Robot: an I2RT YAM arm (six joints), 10 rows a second.
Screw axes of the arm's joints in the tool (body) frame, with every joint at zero. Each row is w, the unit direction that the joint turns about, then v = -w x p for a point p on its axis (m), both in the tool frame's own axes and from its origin. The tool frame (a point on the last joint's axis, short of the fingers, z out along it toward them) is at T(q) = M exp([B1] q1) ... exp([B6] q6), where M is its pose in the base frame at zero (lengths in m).
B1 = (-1, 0, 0, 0.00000, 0.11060, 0.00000)
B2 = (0, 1, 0, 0.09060, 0.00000, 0.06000)
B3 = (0, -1, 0, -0.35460, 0.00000, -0.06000)
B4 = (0, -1, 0, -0.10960, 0.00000, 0.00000)
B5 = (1, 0, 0, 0.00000, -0.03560, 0.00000)
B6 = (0, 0, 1, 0.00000, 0.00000, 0.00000)
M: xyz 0.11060 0.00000 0.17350 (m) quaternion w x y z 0.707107 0 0.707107 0
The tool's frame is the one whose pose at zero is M.
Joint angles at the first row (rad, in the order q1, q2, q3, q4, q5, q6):
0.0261, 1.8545, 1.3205, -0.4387, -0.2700, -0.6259
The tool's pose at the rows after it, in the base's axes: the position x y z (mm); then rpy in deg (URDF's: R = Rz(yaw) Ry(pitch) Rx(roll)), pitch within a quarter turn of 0, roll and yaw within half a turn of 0:
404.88 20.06 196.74 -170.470 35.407 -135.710
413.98 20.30 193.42 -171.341 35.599 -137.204
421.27 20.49 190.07 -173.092 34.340 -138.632
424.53 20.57 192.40 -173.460 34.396 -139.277
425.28 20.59 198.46 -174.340 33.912 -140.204
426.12 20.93 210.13 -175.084 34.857 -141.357
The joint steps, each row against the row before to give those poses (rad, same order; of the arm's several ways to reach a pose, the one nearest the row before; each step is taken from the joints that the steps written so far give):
0.0000, 0.0445, 0.0309, 0.0000, 0.0000, 0.0138
0.0000, 0.0367, 0.0366, 0.0000, 0.0000, 0.0215
0.0000, 0.0383, 0.0476, -0.0398, 0.0000, 0.0091
0.0000, 0.0094, 0.0231, -0.0139, 0.0000, 0.0093
0.0000, 0.0000, 0.0277, -0.0398, 0.0000, 0.0092
0.0000, -0.0107, 0.0292, -0.0276, -0.0092, 0.0214

